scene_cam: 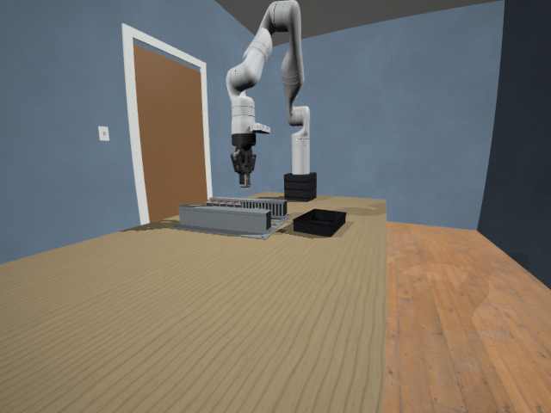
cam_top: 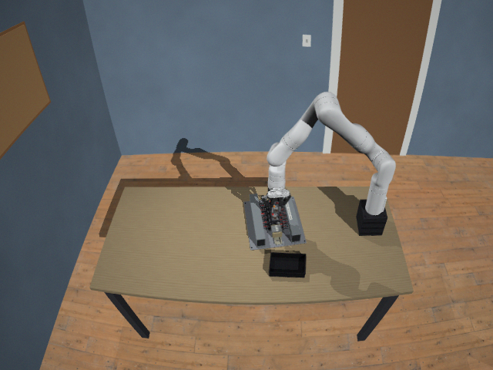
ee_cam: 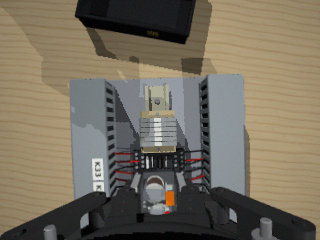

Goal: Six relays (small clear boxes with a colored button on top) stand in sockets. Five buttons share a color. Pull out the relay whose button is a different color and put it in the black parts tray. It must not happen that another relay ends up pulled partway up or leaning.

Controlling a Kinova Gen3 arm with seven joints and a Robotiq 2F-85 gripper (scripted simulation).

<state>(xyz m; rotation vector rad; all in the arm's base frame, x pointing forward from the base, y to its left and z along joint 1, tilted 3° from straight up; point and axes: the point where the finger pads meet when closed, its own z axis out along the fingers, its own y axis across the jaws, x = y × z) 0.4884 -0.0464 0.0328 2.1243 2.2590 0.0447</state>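
Right now my hand is 240 mm to the right of the black parts tray, 120 mm above it and 30 mm past it. Round my hand: grey panel (140 mm below, 40 mm to the right); clear relay (10 mm below).
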